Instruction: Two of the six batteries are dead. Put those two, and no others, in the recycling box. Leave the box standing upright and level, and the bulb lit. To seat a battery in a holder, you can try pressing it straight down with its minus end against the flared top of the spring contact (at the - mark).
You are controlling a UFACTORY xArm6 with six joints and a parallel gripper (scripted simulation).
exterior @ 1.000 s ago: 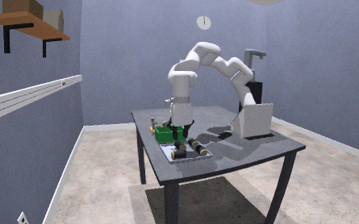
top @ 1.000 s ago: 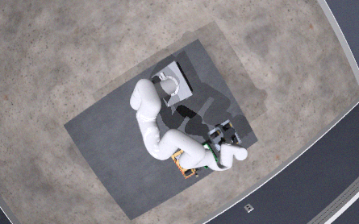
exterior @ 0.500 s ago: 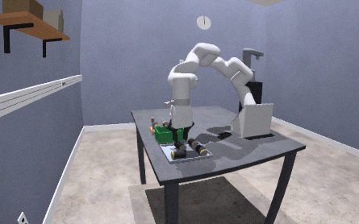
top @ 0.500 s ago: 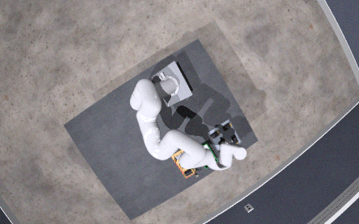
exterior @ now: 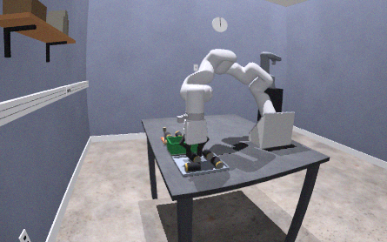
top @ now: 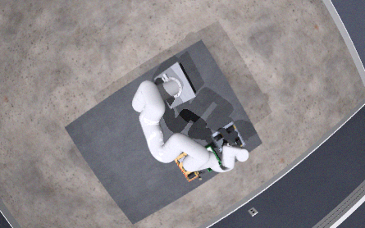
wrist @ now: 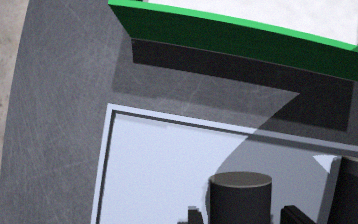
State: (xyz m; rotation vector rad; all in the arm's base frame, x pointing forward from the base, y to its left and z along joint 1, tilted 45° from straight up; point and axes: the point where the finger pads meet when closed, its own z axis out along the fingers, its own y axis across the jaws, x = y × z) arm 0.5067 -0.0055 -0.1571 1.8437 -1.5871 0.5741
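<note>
The grey tray lies 1 cm behind my hand, 3 cm to the left of it and 4 cm below it. The rest, counted from my hand: green recycling box (1 cm ahead, 15 cm to the right, 3 cm below).
</note>
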